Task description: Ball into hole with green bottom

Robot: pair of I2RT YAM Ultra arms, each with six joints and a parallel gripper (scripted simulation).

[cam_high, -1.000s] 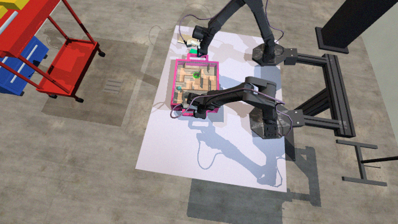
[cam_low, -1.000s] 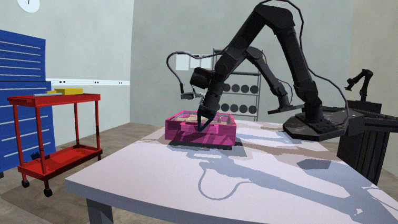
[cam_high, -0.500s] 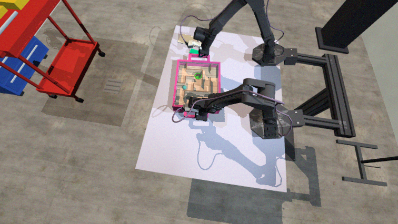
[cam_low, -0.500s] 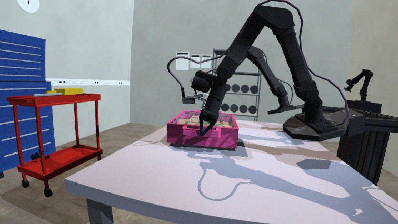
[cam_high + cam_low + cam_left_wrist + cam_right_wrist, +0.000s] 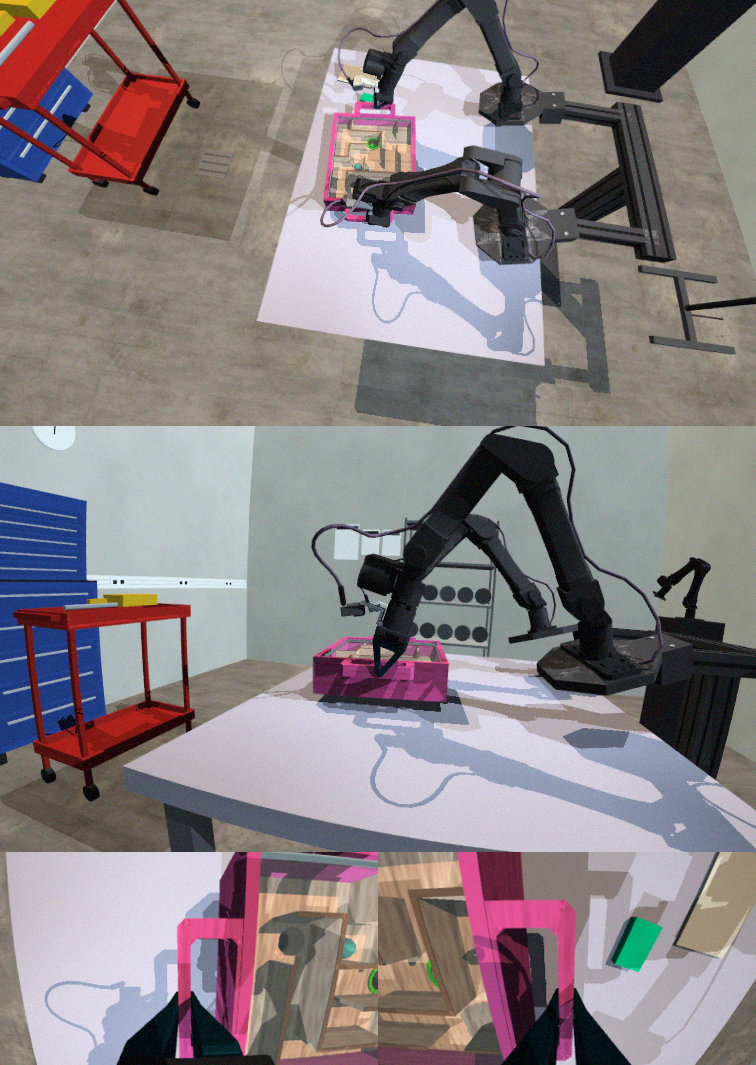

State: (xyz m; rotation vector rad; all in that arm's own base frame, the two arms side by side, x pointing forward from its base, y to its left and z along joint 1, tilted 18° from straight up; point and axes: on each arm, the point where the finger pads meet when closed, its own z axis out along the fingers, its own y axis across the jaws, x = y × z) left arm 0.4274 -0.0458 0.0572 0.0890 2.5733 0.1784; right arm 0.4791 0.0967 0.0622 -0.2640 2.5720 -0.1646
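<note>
My right hand is 4 cm short of the green block, 10 cm to the left of it and 9 cm above it. The rest, counted from my right hand: beige card (12 cm ahead, 23 cm to the right, 9 cm below); pink-framed maze board (2 cm behind, 23 cm to the left, 3 cm below).
</note>
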